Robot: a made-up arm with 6 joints.
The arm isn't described. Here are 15 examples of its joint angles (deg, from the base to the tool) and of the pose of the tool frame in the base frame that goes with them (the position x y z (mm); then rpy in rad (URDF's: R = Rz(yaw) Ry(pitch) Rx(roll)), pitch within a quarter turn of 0, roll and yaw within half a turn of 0).
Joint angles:
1: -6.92 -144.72 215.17 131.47 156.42 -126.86
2: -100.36 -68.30 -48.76 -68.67 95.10 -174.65
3: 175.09 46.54 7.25 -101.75 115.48 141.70
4: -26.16 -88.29 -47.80 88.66 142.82 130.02
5: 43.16 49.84 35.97 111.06 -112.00 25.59
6: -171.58 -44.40 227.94 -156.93 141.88 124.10
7: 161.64 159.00 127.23 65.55 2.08 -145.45
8: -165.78 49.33 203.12 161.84 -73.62 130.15
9: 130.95 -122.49 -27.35 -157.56 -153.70 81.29
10: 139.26 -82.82 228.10 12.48 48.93 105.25
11: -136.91 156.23 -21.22 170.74 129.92 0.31
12: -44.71 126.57 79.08 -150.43 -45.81 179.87
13: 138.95 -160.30 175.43 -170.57 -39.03 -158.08
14: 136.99 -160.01 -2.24 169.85 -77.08 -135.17
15: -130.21 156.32 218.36 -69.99 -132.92 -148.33
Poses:
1: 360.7 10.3 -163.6 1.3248 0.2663 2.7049
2: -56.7 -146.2 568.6 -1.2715 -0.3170 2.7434
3: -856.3 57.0 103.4 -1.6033 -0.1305 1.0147
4: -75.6 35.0 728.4 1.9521 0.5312 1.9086
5: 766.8 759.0 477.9 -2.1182 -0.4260 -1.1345
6: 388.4 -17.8 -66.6 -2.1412 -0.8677 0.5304
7: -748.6 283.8 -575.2 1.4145 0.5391 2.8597
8: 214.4 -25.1 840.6 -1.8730 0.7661 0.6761
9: 260.5 -414.4 595.6 -1.5117 1.1932 -1.3327
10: 115.3 5.1 -208.9 -1.9790 0.0143 2.5942
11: 382.9 248.7 -319.0 2.8738 -0.9023 -2.1891
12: 657.1 -551.3 -623.6 -0.3392 0.0926 -0.4170
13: -370.6 216.8 -577.1 -0.5373 -0.2496 2.5318
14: 536.5 -609.5 -50.0 2.6368 0.9332 -0.4580
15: -406.5 -437.9 277.7 -3.0078 0.8023 -0.5604
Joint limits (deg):
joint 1: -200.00..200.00
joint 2: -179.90..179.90
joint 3: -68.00..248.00
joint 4: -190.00..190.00
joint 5: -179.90..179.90
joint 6: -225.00..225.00
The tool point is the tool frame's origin. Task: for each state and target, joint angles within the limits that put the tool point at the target. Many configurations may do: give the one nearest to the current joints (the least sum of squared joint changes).
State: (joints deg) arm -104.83 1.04 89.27 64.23 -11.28 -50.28
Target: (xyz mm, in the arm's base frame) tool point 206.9 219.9 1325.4
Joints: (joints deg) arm -137.60 5.60 120.70 73.59 -11.28 -50.28
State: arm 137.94 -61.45 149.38 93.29 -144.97 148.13
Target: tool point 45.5 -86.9 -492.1
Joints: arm 126.53 -109.21 191.77 100.79 -144.97 148.13
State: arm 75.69 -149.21 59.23 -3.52 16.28 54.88
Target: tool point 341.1 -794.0 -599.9
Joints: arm 107.87 -145.33 68.95 -2.24 16.28 54.88
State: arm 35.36 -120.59 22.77 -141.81 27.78 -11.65
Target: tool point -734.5 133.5 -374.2
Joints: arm -5.27 -171.85 17.18 -143.93 27.78 -11.65
